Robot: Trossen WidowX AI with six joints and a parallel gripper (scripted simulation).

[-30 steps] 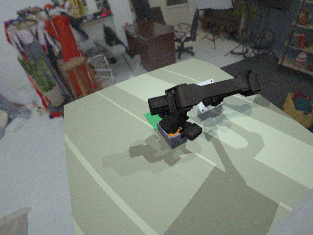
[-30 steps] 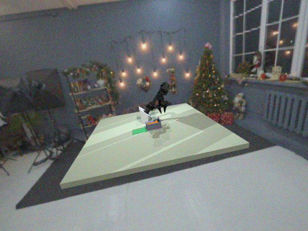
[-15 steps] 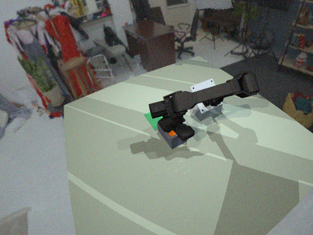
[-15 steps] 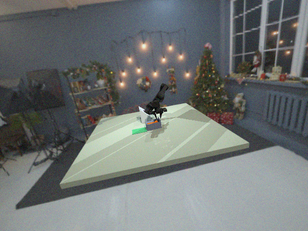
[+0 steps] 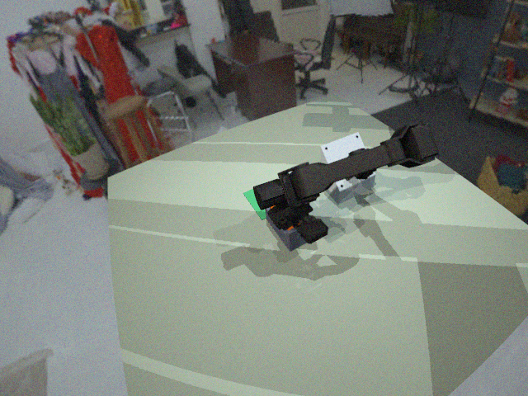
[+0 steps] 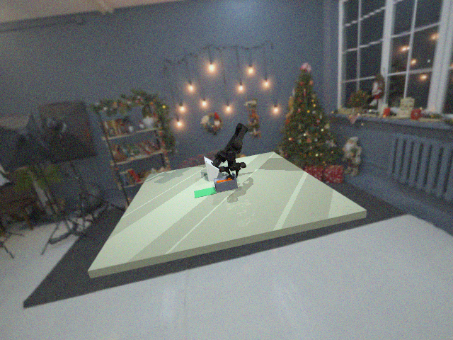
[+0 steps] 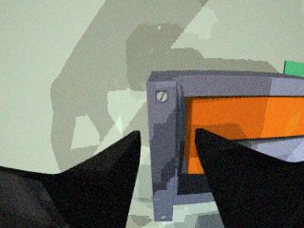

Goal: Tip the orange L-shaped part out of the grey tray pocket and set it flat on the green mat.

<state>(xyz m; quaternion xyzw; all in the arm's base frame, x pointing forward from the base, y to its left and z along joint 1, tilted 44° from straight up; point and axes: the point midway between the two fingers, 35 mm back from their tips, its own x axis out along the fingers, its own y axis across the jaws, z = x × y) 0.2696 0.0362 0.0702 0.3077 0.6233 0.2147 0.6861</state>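
Right now the orange L-shaped part is 6 cm to the right of my gripper tip, 1 cm below it and 1 cm behind it. Round my gripper tip: green mat 22 cm to the right, 8 cm below, 3 cm behind.
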